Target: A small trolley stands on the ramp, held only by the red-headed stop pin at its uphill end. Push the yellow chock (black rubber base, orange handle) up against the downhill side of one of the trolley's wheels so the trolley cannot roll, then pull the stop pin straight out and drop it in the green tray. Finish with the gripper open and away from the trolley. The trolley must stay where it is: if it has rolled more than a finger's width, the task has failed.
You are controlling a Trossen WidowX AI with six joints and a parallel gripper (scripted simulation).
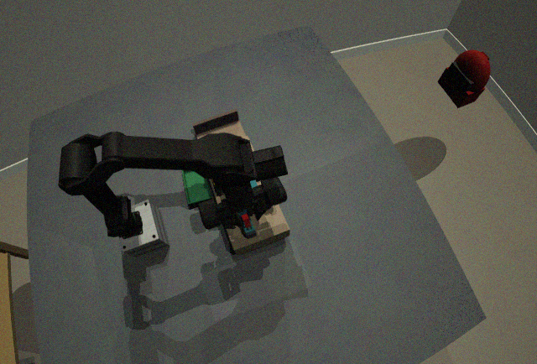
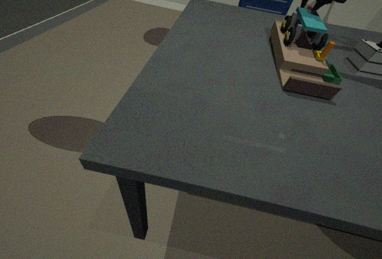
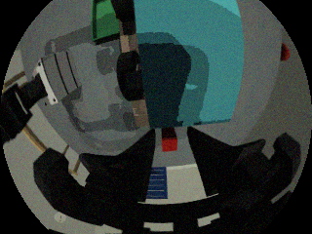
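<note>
Right now my gripper tip is 1 cm above the red-headed stop pin. Round my gripper tip: teal-topped trolley 11 cm to the left, 3 cm below, 1 cm ahead; tan ramp 12 cm to the left, 9 cm below, 1 cm ahead; yellow chock 21 cm to the left, 6 cm below, 5 cm behind.
</note>
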